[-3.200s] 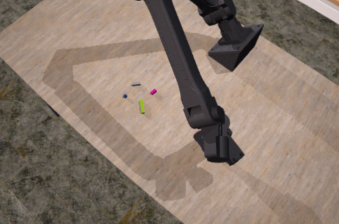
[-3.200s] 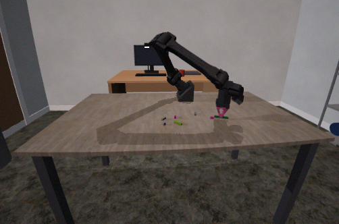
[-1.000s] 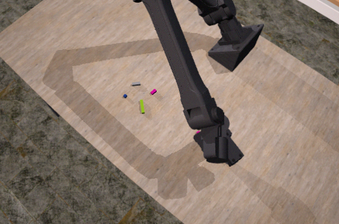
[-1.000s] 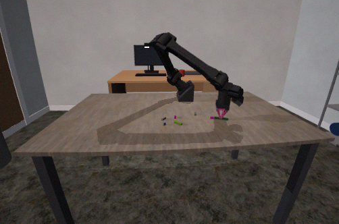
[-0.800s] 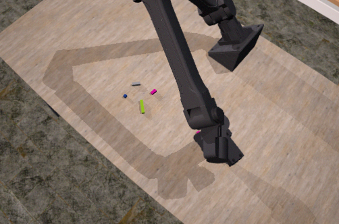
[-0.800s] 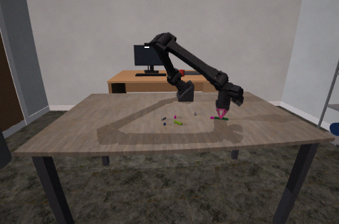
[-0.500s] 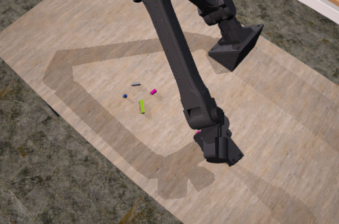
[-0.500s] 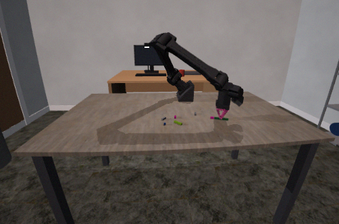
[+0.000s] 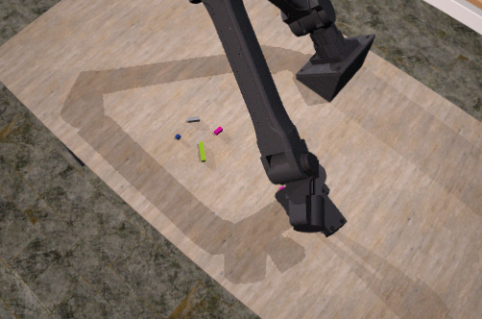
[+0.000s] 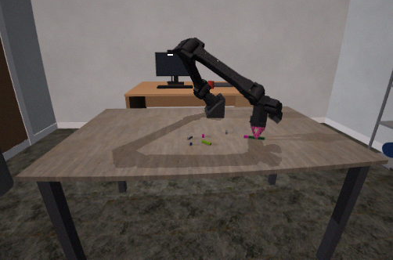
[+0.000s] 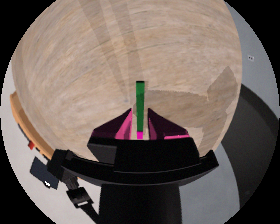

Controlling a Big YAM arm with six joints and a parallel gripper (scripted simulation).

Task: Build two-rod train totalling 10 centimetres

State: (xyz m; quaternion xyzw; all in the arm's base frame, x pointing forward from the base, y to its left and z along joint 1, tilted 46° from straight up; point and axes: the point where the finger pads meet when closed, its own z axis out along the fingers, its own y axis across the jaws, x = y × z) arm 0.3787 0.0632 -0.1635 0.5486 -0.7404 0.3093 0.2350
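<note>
Right now my hand is 1 cm above the green rod. Round my hand: blue rod: 5 cm ahead, 34 cm to the right, 1 cm below; lime rod: 4 cm ahead, 26 cm to the right, 1 cm below.
</note>
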